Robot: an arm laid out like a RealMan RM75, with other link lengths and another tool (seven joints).
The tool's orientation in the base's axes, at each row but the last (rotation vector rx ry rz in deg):
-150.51 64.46 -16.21
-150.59 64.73 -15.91
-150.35 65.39 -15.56
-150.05 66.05 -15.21
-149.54 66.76 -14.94
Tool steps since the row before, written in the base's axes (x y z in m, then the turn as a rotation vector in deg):
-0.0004 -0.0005 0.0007 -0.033 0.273 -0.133
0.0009 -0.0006 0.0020 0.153 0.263 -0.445
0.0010 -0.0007 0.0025 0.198 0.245 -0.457
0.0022 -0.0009 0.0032 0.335 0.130 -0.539
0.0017 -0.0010 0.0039 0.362 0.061 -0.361
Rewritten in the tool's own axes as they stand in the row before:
0.0001 0.0004 -0.0009 -0.231 -0.116 0.162
0.0012 -0.0008 -0.0017 -0.120 -0.137 0.507
0.0014 -0.0010 -0.0022 -0.077 -0.153 0.528
0.0023 -0.0019 -0.0026 0.095 -0.147 0.624
0.0021 -0.0018 -0.0034 0.174 -0.178 0.451

